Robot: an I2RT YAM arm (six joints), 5 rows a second.
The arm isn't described. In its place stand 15 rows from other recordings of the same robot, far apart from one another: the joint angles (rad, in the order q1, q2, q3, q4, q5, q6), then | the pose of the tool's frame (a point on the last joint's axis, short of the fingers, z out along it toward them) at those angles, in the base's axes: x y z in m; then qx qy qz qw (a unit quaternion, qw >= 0).
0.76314, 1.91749, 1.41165, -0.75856, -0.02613, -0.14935 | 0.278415 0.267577 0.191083 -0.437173 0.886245 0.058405 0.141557
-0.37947, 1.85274, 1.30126, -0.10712, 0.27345, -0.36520 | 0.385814 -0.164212 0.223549 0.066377 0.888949 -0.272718 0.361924
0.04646, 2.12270, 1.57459, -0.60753, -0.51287, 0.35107 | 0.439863 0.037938 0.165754 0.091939 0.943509 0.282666 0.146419
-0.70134, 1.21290, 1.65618, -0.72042, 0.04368, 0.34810 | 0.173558 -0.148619 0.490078 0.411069 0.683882 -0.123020 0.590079
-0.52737, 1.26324, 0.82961, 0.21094, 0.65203, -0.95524 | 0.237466 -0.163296 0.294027 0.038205 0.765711 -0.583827 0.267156
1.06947, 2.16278, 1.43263, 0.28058, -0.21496, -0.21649 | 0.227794 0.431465 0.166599 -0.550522 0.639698 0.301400 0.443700
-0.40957, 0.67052, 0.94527, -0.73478, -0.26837, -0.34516 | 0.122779 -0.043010 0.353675 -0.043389 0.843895 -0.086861 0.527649
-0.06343, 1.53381, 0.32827, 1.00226, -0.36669, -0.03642 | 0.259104 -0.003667 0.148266 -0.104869 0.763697 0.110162 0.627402
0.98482, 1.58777, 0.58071, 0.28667, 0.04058, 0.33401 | 0.160725 0.239538 0.130154 -0.283236 0.865647 0.238064 0.337280
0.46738, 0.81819, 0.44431, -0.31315, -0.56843, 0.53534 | 0.143079 0.093675 0.206609 -0.090365 0.871256 0.419563 0.238145
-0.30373, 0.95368, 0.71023, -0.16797, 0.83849, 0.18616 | 0.191616 -0.087801 0.288868 0.401638 0.687295 -0.369376 0.479452
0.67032, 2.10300, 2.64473, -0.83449, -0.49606, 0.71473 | 0.329387 0.282754 0.488331 -0.129102 0.781177 0.520803 0.319154
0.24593, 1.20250, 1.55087, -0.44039, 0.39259, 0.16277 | 0.237250 0.045510 0.490006 0.101185 0.729528 -0.006995 0.676389
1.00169, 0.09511, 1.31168, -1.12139, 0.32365, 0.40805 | -0.048036 -0.096099 0.399413 -0.080166 0.669718 0.390619 0.626472
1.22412, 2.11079, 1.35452, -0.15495, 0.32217, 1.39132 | 0.160494 0.411079 0.130296 0.129739 0.926264 0.269190 0.229651
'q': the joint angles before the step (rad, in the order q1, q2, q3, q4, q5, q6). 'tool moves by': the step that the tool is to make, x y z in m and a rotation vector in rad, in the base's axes. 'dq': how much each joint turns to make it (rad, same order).
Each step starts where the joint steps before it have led.
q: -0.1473, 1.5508, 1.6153, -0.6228, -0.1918, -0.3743
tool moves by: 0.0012, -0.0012, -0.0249, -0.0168, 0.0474, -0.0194
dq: 0.0000, -0.0059, -0.0904, 0.0384, 0.0292, -0.0092
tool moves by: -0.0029, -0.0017, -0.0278, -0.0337, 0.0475, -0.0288
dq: -0.0014, -0.0155, -0.1105, 0.0507, 0.0458, -0.0168
